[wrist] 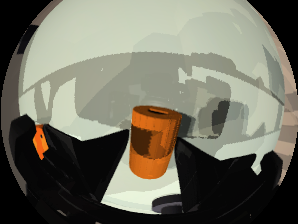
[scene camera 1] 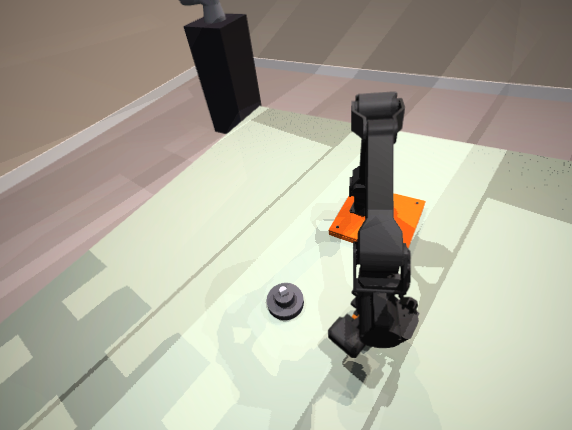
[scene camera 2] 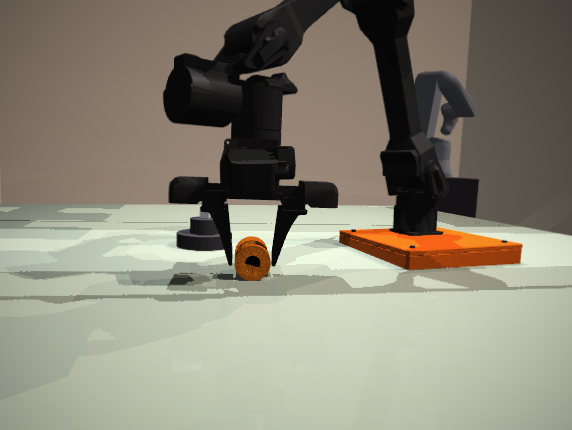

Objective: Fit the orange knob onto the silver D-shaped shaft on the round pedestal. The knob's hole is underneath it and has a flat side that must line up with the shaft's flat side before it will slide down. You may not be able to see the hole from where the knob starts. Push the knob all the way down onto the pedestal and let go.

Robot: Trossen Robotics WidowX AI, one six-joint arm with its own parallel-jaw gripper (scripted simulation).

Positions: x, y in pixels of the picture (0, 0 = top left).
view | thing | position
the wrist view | my gripper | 152, 137
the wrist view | orange knob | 154, 131
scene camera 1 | my gripper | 366, 327
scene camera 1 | round pedestal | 285, 301
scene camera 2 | my gripper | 251, 265
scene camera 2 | round pedestal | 203, 235
